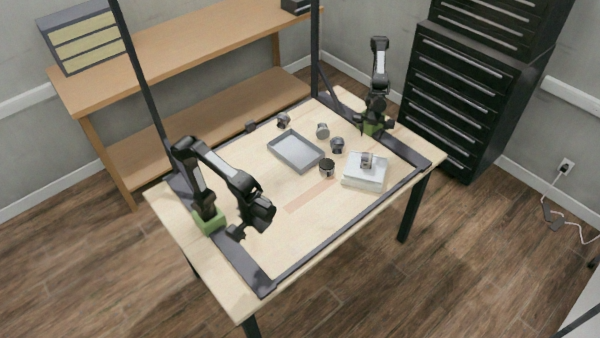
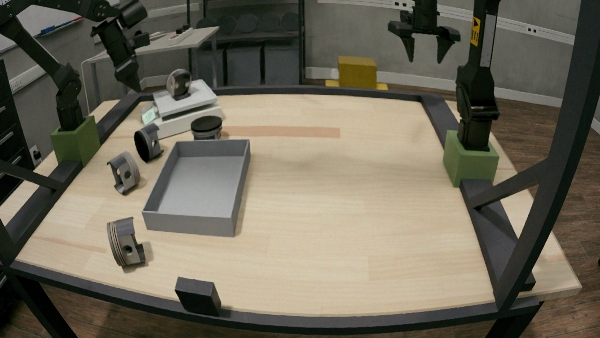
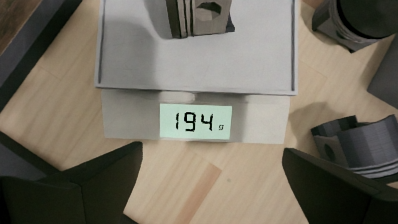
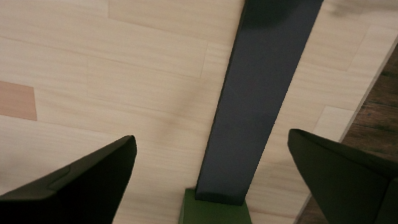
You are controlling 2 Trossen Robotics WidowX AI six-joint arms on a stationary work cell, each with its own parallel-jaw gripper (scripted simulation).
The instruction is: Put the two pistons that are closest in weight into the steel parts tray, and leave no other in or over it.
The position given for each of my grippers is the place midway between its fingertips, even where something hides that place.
In view: my left gripper [image 2: 139, 87], my right gripper [image 2: 425, 62], a steel parts tray [image 2: 199, 178] and a white scale [image 2: 179, 122].
The steel parts tray shows as well in image 1 [image 1: 300, 154]. The white scale also shows in image 1 [image 1: 362, 184] and in image 3 [image 3: 129, 114]. My left gripper also shows in image 3 [image 3: 213, 152]. Image 4 misses the steel parts tray: it is out of frame. Image 4 does not show the white scale: it is out of frame.
